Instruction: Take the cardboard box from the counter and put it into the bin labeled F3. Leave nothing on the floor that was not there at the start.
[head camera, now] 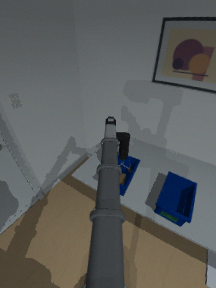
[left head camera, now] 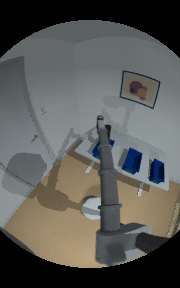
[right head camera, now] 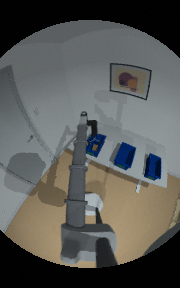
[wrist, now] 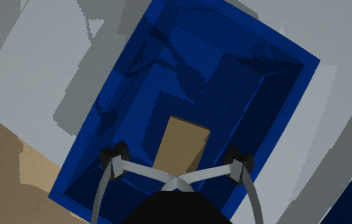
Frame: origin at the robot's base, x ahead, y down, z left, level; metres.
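Where they show: gripper, fingertip midpoint: (right head camera: 94, 143) (wrist: 176, 156); robot's base at its link origin: (left head camera: 93, 207) (right head camera: 90, 203).
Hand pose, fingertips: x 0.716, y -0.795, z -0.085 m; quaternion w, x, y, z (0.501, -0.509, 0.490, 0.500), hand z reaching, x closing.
Things, the pixels of their top centre, and the offset from my fingertips. Level surfaces: height alone.
- cardboard box at its top centre: (wrist: 179, 153) (head camera: 120, 177) (right head camera: 94, 146) dx -0.009, dy +0.050, dz -0.004 m
- leftmost blue bin at its top centre: (wrist: 181, 131) (head camera: 121, 167) (right head camera: 94, 140) (left head camera: 103, 145) dx +0.031, dy -0.016, dz -0.004 m
- middle blue bin at its top centre: (head camera: 178, 192) (right head camera: 125, 152) (left head camera: 133, 158) dx -0.171, dy -0.016, dz -0.360 m
- right blue bin at its top centre: (right head camera: 155, 164) (left head camera: 159, 169) dx -0.376, dy -0.016, dz -0.725 m
- white table at its surface level: dy +0.104 m
The cardboard box (head camera: 122, 177) (right head camera: 95, 147) (wrist: 182, 142) is a small tan block. It lies inside the leftmost blue bin (right head camera: 102, 142) (wrist: 117, 75), near the bin's front end. My gripper (wrist: 176, 156) is open above the box, with its fingertips spread to either side and apart from it. In the wrist view the lower part of the box is hidden behind the gripper. The bin's label is hidden in the wrist view and too small to read in the head views.
A middle blue bin (head camera: 175, 195) (left head camera: 132, 161) (right head camera: 125, 155) with a green label and a right blue bin (left head camera: 157, 171) (right head camera: 153, 166) stand on the white table (head camera: 202, 230). A round white object (left head camera: 92, 208) is on the floor below my arm. Walls meet behind the table's left end.
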